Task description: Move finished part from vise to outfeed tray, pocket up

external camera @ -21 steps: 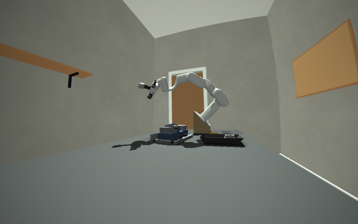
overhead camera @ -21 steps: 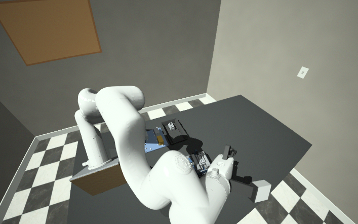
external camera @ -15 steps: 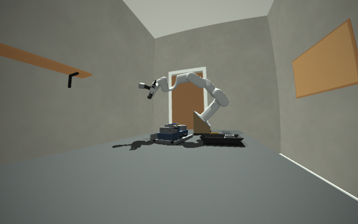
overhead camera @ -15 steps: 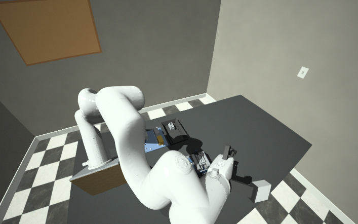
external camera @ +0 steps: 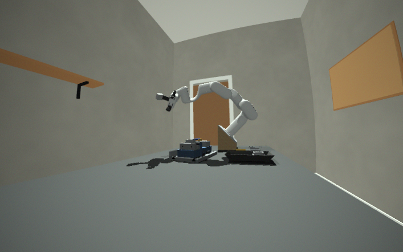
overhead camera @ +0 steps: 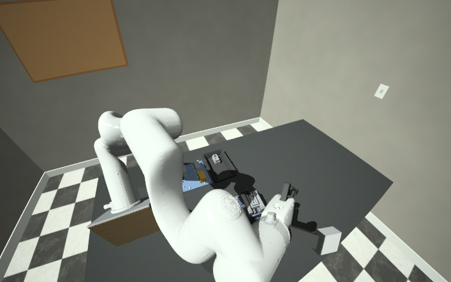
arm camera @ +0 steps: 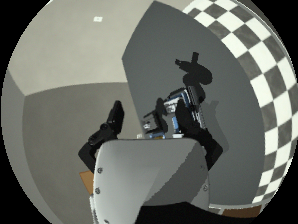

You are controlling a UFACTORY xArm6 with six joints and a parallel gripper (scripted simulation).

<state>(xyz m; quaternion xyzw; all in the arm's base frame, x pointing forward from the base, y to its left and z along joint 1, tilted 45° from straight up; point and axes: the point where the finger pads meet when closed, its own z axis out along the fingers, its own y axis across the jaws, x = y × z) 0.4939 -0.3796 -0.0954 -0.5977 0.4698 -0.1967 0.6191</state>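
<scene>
The vise lies 310 mm below my hand, 170 mm to the left of it and 30 mm behind it. From my hand the other things lie so: blue plate (500 mm to the left, 350 mm below, 150 mm behind); orange block (450 mm to the left, 330 mm below, 110 mm behind).
</scene>
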